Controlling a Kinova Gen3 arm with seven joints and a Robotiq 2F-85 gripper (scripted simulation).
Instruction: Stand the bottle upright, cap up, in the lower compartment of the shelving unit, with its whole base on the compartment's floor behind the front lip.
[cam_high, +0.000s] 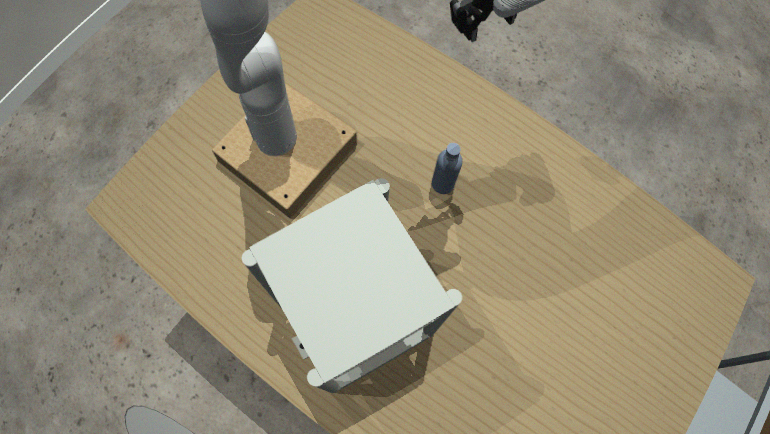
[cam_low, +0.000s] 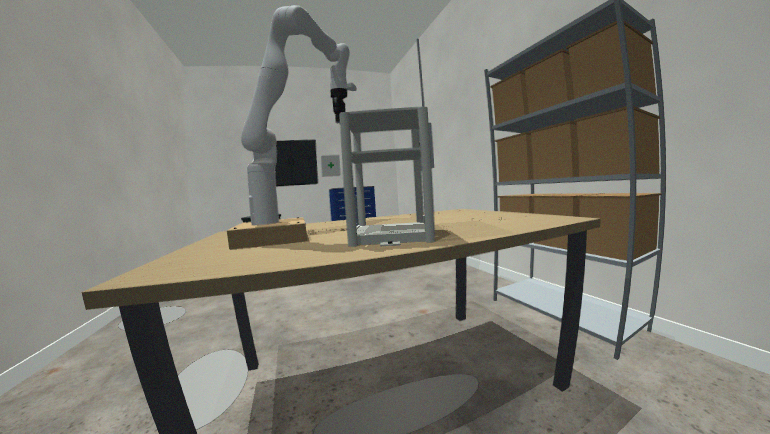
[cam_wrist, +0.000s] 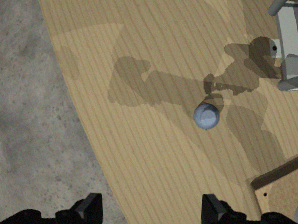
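Now: hand 360 mm above the blue-grey bottle, 60 mm to the left of it and 10 mm short of it. From my hand the other things lie so: grey shelving unit (420 mm to the right, 300 mm below).
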